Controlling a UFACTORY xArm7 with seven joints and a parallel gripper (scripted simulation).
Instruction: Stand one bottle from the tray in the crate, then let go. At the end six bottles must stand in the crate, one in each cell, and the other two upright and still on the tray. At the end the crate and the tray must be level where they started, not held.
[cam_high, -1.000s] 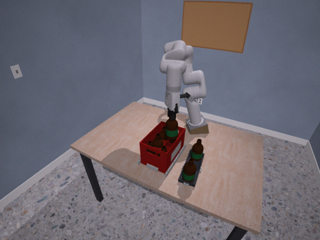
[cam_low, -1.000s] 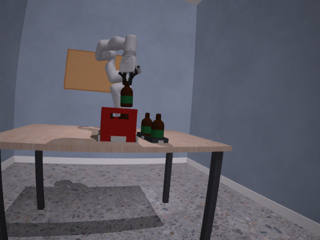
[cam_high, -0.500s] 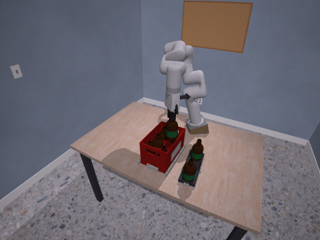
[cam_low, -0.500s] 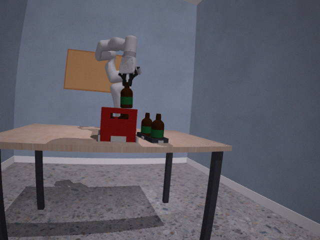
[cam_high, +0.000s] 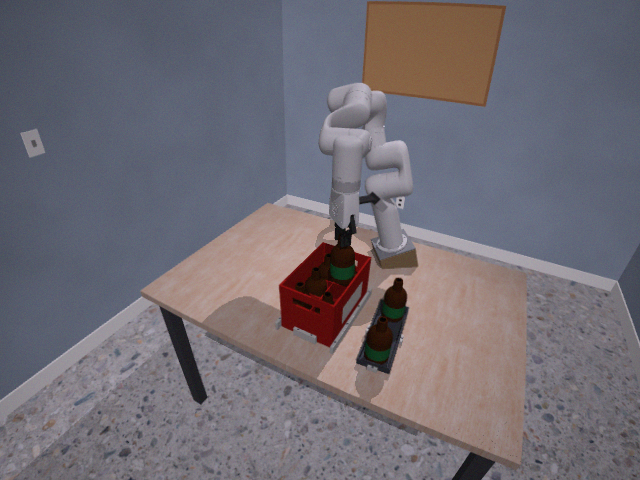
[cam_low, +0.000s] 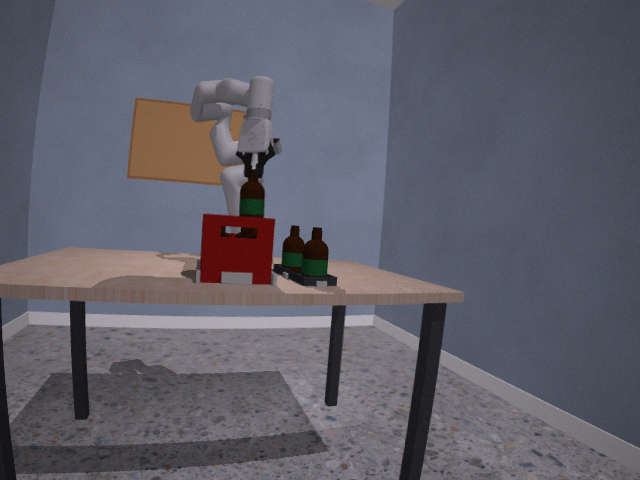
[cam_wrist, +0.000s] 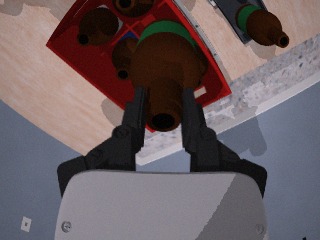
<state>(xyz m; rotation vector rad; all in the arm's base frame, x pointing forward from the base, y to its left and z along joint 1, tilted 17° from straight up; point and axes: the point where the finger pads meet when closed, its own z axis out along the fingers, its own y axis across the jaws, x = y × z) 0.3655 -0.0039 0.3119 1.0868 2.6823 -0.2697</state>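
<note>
Right now my hand is 4 cm to the left of the red crate and 23 cm above it.
</note>
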